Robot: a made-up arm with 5 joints.
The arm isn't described. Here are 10 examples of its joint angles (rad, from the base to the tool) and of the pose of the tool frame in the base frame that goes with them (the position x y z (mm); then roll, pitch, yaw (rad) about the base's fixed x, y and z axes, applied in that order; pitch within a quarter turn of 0, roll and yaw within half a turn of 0).
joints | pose
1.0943 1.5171 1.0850 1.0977 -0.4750 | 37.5 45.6 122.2 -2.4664 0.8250 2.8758
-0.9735 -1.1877 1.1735 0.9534 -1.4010 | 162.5 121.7 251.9 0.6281 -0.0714 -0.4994
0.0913 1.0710 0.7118 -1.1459 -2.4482 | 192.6 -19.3 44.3 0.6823 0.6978 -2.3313
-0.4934 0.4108 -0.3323 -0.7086 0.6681 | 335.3 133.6 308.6 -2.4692 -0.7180 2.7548
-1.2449 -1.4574 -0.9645 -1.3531 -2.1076 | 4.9 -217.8 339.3 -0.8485 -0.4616 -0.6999
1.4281 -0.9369 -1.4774 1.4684 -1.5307 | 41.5 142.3 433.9 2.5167 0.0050 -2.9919
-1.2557 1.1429 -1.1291 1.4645 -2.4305 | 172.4 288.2 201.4 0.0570 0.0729 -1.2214
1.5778 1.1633 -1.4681 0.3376 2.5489 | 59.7 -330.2 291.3 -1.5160 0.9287 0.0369
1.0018 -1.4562 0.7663 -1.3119 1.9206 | 94.2 -52.7 403.1 2.7278 -0.1242 0.2940
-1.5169 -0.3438 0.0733 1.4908 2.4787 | 88.9 202.3 330.7 -0.2344 0.2631 -2.3674
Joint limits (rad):
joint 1: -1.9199..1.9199
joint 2: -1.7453..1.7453
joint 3: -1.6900..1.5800
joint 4: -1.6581..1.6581
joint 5: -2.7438..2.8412
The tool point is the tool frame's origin. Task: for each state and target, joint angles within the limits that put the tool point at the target. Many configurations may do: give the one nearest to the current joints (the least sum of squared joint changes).
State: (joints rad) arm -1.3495 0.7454 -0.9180 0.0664 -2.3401
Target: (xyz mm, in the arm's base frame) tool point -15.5 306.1 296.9
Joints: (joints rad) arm -1.8683 0.6218 -0.6981 0.1494 -2.3401
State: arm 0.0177 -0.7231 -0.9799 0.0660 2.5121
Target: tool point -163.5 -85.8 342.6
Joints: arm -0.3200 -1.1383 -1.6489 -0.0641 2.5121
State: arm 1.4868 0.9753 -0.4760 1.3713 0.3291
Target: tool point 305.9 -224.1 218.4
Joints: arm 0.7352 1.0309 -0.9995 0.8020 0.3291
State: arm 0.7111 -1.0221 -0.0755 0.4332 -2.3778
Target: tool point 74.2 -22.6 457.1
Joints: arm 1.0316 -1.3333 0.0704 0.5426 -2.3778
